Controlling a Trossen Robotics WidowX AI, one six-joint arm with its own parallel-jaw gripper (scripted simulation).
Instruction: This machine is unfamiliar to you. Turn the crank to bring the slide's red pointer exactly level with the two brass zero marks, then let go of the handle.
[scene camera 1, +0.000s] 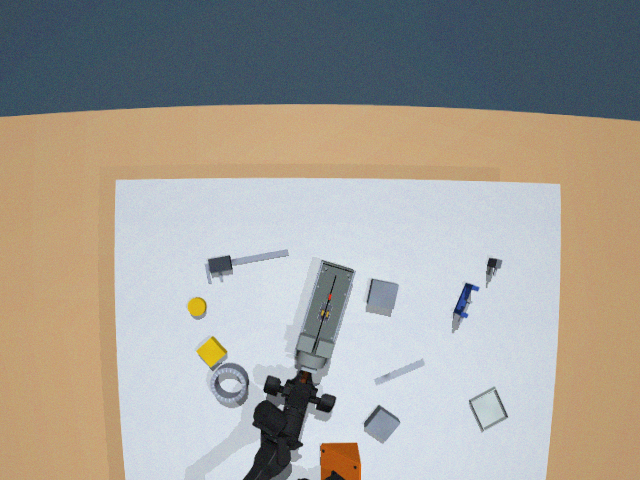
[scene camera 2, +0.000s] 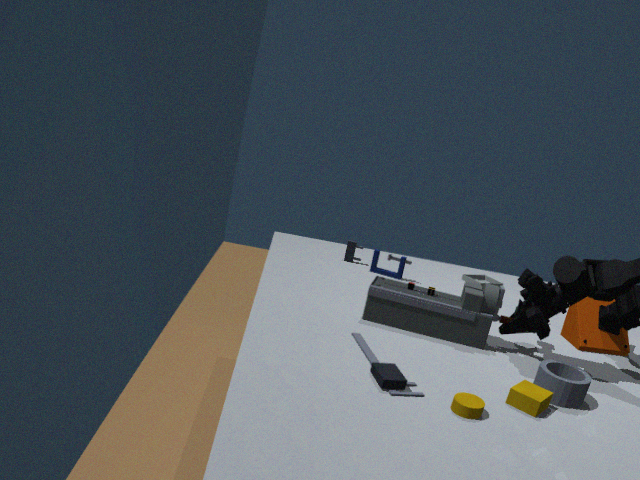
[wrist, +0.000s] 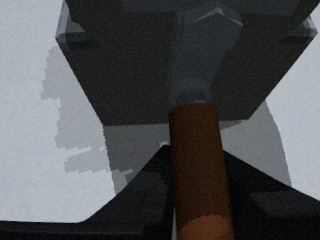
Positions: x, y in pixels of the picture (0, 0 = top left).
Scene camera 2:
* my gripper: 499, 331
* yellow block: 532, 399
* caliper: 388, 376
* grey slide machine: 467, 319
